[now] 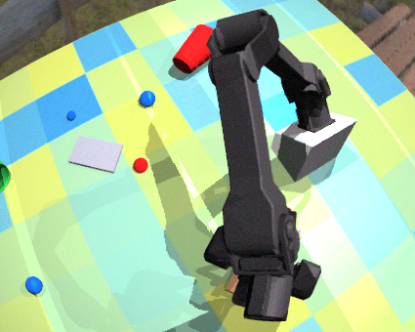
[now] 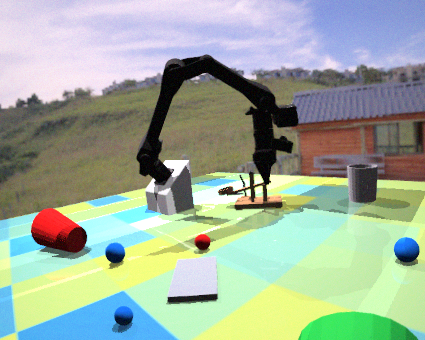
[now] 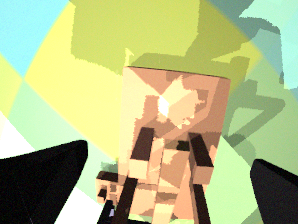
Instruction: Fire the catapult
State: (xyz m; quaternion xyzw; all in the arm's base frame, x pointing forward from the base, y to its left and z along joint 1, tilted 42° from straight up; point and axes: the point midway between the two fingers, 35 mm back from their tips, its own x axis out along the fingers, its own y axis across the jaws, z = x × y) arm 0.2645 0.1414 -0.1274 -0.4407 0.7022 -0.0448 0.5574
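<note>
My gripper tip is 4 cm past the catapult frame, 3 cm to the left of it and 1 cm below it. Also, from my gripper tip: wooden catapult (6 cm behind, 3 cm to the right, 2 cm below); then red ball (8 cm ahead, 33 cm to the right, 6 cm below); then mug (24 cm ahead, 16 cm to the left, 4 cm below).
</note>
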